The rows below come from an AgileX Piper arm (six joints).
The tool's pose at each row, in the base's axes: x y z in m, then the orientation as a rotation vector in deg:
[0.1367 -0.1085 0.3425 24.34 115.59 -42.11]
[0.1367 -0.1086 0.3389 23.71 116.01 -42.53]
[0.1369 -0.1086 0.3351 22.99 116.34 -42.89]
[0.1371 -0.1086 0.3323 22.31 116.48 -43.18]
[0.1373 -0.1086 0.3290 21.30 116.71 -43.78]
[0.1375 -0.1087 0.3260 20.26 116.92 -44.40]
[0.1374 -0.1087 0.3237 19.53 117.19 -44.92]
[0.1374 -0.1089 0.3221 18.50 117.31 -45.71]
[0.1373 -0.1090 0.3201 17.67 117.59 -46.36]
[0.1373 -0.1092 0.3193 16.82 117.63 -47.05]
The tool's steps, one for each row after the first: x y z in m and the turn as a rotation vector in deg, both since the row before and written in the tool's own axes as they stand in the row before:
[0.0031 0.0011 0.0015 -0.01 0.18 -0.72]
[0.0031 0.0014 0.0017 -0.07 0.07 -0.72]
[0.0023 0.0011 0.0013 -0.08 -0.09 -0.60]
[0.0027 0.0013 0.0015 0.00 -0.10 -0.97]
[0.0024 0.0012 0.0014 0.01 -0.12 -1.00]
[0.0020 0.0008 0.0009 0.05 0.04 -0.78]
[0.0013 0.0005 0.0008 0.15 -0.17 -1.04]
[0.0017 0.0007 0.0008 0.10 0.04 -0.90]
[0.0007 0.0002 0.0004 0.16 -0.17 -0.86]

